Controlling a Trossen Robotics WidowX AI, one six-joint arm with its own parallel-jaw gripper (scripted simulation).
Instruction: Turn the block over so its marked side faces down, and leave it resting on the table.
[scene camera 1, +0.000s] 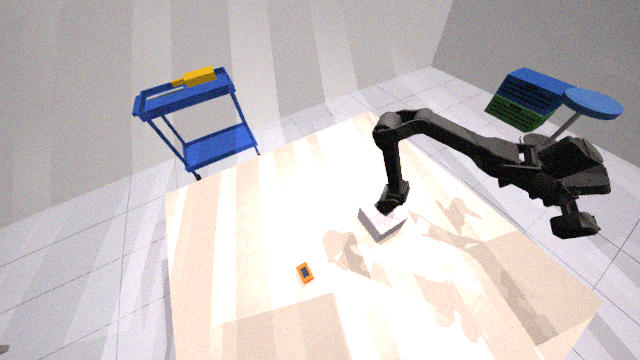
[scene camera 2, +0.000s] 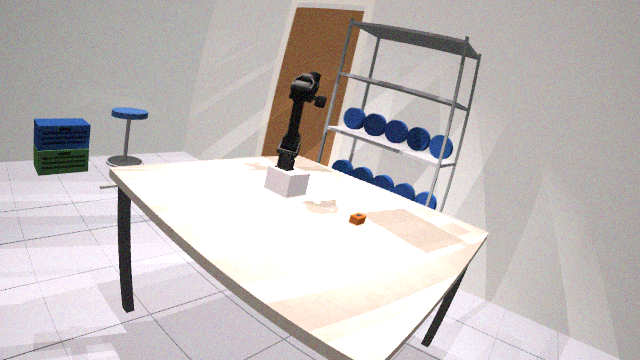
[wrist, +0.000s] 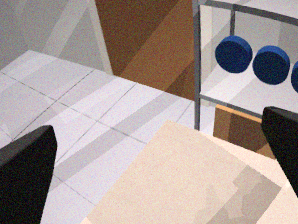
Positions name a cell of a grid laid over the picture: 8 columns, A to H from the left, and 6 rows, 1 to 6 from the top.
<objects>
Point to the gripper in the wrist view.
E4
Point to the gripper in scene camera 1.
H4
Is the gripper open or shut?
Open.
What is the gripper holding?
Nothing.
</objects>
